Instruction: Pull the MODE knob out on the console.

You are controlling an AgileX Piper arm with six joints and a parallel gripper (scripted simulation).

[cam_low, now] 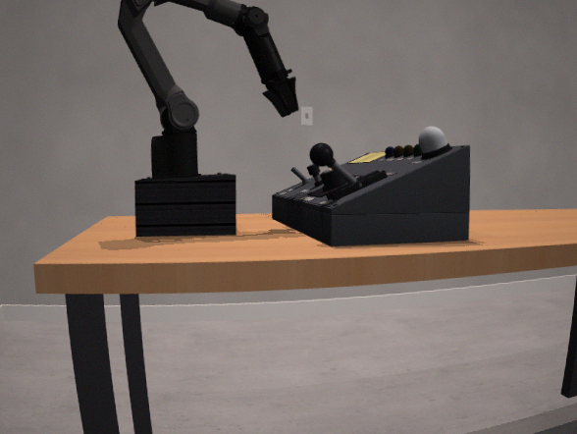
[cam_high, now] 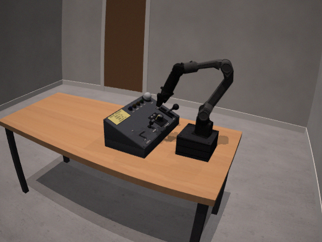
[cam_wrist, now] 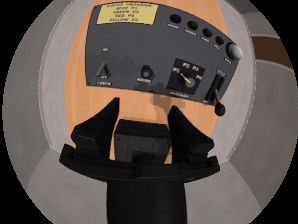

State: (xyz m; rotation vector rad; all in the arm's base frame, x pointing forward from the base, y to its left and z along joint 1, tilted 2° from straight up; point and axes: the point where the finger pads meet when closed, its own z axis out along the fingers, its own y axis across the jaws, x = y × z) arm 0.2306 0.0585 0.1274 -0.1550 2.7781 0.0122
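My gripper is now 13 cm above the mode knob, 6 cm short of it and 1 cm to the right of it. Also, from my hand: ball-topped lever: 24 cm to the right, 13 cm below, 6 cm ahead; dial: 14 cm below, 10 cm to the right, 8 cm ahead; dark console: 16 cm below, 10 cm ahead, 5 cm to the right.
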